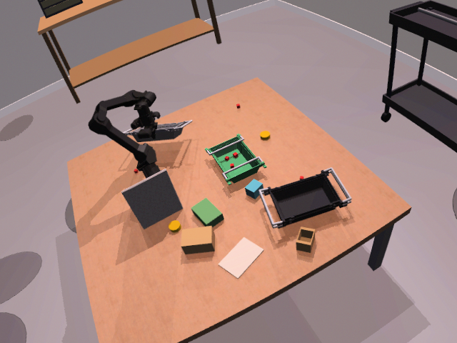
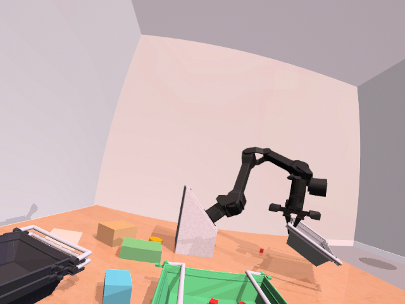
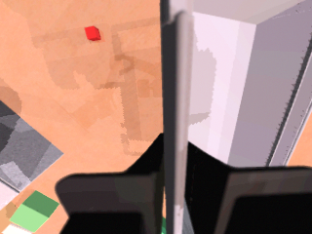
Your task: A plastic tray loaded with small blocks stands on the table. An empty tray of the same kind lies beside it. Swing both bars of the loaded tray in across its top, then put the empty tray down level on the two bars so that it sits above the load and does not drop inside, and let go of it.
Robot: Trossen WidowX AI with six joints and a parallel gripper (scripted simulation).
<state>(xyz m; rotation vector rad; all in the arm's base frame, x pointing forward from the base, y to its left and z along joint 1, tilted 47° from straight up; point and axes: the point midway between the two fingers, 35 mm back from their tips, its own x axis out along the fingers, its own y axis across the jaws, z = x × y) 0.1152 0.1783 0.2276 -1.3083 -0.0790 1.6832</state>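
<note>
My gripper tip is now 50 mm short of the grey tray and 60 mm to the right of it. The rest, counted from my gripper tip: white sheet: 10 mm behind, 760 mm to the right, 120 mm below; then blue cube: 220 mm ahead, 530 mm to the right, 100 mm below; then green block: 510 mm to the right, 100 mm below.
</note>
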